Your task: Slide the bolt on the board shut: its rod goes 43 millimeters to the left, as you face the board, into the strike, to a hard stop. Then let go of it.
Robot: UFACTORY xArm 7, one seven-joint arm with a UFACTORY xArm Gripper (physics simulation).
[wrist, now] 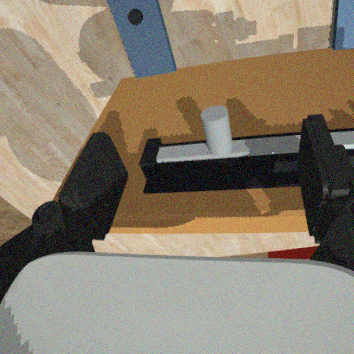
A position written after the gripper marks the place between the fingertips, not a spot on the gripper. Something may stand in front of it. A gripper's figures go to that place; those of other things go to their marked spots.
The gripper (202,147): 12 cm from the lens. A brown board (266,94) is 21 cm from the lens.
